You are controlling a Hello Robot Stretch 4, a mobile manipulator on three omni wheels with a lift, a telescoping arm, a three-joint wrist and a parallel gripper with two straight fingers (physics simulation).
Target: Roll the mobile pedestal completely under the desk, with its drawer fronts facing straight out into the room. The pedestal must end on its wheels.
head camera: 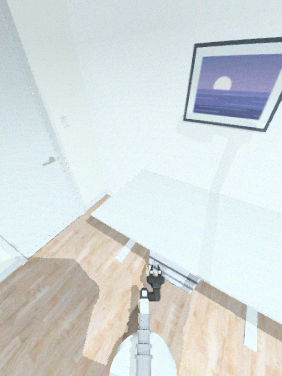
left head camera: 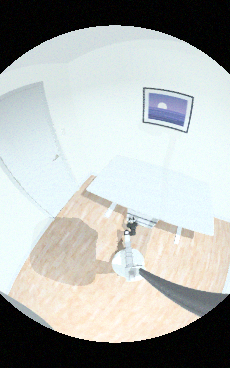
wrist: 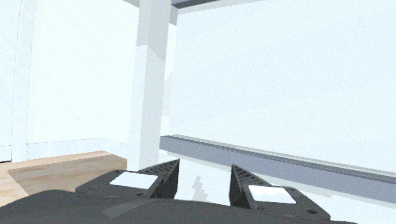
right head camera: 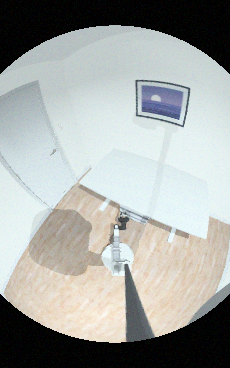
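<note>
The white pedestal (head camera: 173, 274) (left head camera: 145, 221) (right head camera: 136, 216) shows as a narrow strip of drawer fronts with grey bars below the front edge of the white desk (head camera: 165, 210) (left head camera: 150, 190) (right head camera: 145, 180). It is between the desk's two feet, and its fronts face my side. In the wrist view the pedestal's drawer fronts (wrist: 280, 75) fill the right and middle, with grey bars sloping down to the right. Its wheels and back are hidden. My gripper (head camera: 155, 268) (left head camera: 131, 218) (right head camera: 123, 214) (wrist: 204, 177) is open and empty, close in front of the drawer fronts; contact cannot be told.
The desk's left foot (head camera: 126, 250) (left head camera: 111, 209) (right head camera: 105, 204) and right foot (head camera: 251, 327) (left head camera: 178, 234) (right head camera: 171, 234) stick out in front. A desk leg (wrist: 147, 90) stands left of the pedestal. A door (head camera: 25, 125) is at the left, and a picture (head camera: 230, 87) hangs above the desk.
</note>
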